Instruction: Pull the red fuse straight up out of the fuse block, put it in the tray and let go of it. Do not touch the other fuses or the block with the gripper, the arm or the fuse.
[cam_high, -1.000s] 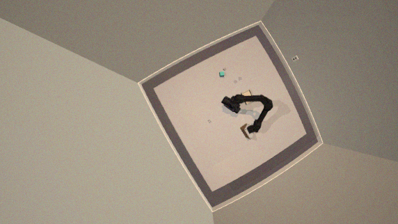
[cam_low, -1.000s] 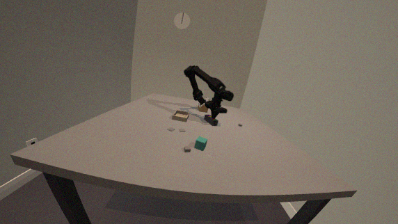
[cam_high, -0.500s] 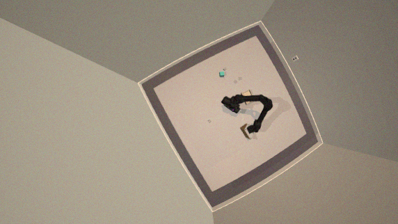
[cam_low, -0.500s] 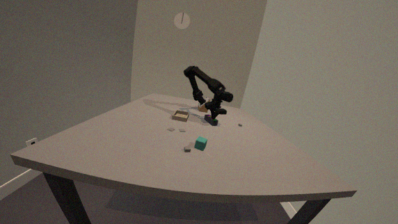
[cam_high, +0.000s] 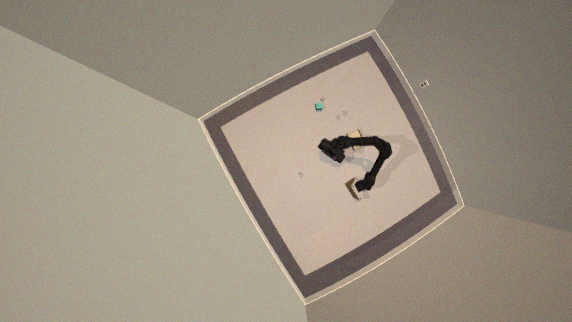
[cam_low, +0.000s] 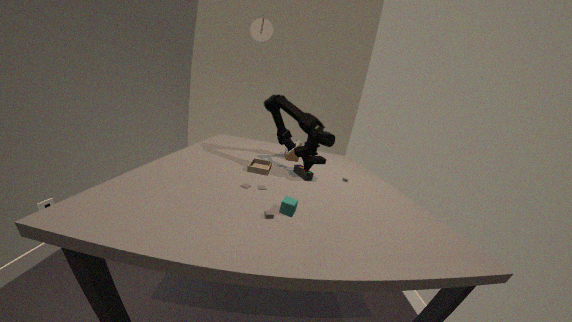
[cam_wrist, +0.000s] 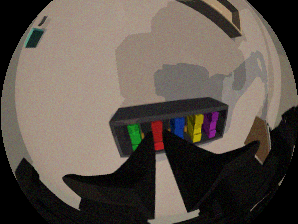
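My gripper tip is 23 cm to the left of the tan tray and 3 cm above it. Also, from my gripper tip: teal cube 32 cm ahead, 8 cm to the right, 1 cm below; red fuse 1 cm below.
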